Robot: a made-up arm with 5 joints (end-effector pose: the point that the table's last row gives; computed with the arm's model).
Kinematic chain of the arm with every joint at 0, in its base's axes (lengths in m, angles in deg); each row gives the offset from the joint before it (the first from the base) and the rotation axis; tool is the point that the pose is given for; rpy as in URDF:
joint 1: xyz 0.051 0 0.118 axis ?
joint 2: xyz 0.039 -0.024 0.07 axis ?
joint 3: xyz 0.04 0 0.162 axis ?
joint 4: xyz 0.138 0 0.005 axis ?
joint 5: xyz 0.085 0.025 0 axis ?
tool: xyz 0 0 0 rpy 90 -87.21 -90
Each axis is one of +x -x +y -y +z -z.
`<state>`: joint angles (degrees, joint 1 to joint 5).
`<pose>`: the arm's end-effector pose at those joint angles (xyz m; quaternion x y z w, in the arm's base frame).
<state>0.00 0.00 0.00 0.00 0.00</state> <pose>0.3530 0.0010 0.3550 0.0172 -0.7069 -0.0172 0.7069</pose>
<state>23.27 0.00 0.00 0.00 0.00</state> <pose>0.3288 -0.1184 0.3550 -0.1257 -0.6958 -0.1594 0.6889</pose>
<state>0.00 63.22 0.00 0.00 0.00</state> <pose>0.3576 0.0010 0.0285 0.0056 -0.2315 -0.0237 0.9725</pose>
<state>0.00 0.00 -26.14 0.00 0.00</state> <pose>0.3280 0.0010 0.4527 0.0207 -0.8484 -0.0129 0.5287</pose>
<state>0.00 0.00 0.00 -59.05 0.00</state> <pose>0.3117 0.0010 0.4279 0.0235 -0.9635 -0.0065 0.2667</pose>
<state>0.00 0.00 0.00 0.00 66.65</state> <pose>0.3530 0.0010 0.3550 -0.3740 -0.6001 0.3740 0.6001</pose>
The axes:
joint 1: -z
joint 2: +y
joint 3: +y
joint 4: +y
joint 5: -x

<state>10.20 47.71 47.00 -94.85 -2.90</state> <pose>0.3114 -0.0458 0.1297 -0.0279 -0.7074 -0.0976 0.6995</pose>
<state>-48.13 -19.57 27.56 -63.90 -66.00</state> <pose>0.1887 0.1551 0.4102 0.8148 -0.5001 -0.0526 0.2884</pose>
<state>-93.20 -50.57 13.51 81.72 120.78</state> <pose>0.0440 0.1066 0.3492 0.0827 0.3764 -0.8888 0.2481</pose>
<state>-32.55 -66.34 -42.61 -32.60 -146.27</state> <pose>-0.1261 -0.1118 0.4714 -0.9004 -0.0127 -0.3698 0.2288</pose>
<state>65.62 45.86 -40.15 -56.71 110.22</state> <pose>0.2065 -0.3406 0.3294 -0.9409 -0.0571 0.1191 0.3118</pose>
